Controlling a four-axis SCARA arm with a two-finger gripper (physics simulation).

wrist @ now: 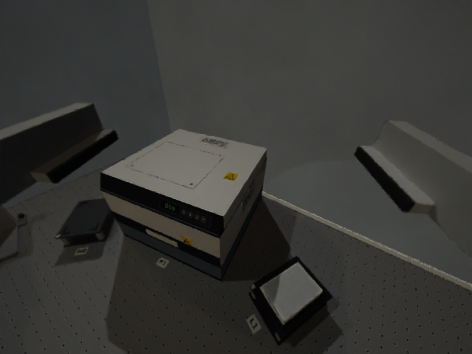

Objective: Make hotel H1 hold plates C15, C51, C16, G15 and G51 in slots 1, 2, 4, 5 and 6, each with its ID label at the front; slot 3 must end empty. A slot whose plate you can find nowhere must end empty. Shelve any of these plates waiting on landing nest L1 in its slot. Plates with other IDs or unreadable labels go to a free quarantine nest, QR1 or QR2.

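Places are measured from the arm's base along level axes (x ahead, y left, z up), in millimetres.
Pixels of known places: gripper, fingertip midpoint: [233, 129].
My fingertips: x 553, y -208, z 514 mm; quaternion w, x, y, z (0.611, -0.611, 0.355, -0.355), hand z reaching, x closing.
For each thing: its top centre in the pictures, then the offset to it from my fingertips. Level surfaces: height alone.
- black landing nest L1, middle of its top: [291, 290] 165 mm ahead, 67 mm right, 447 mm down
- pale grey rectangular plate, middle of its top: [291, 288] 165 mm ahead, 67 mm right, 437 mm down
- black instrument, middle of its top: [193, 158] 249 mm ahead, 318 mm left, 255 mm down
- nest, middle of its top: [87, 214] 10 mm back, 586 mm left, 447 mm down
- perforated deck, its level: 501 mm down
My gripper [233, 129] is open. Its two fingers stand wide apart at the left and right of the wrist view, with no plate between them. The black landing nest L1 [275, 324] is at the lower right, turned at an angle, with its small L1 label in front. A pale grey rectangular plate [292, 291] appears to lie on it; no ID label on it can be read from here. Hotel H1 and its slots do not show recognisably in this view. Neither quarantine nest can be made out by its label.
A large white and black instrument [182, 167] with a green display stands in the middle, its floor label perhaps P1. A low dark block or nest [87, 220] with an unreadable label is left of it. The perforated deck [200, 320] ends at a pale edge at the right.
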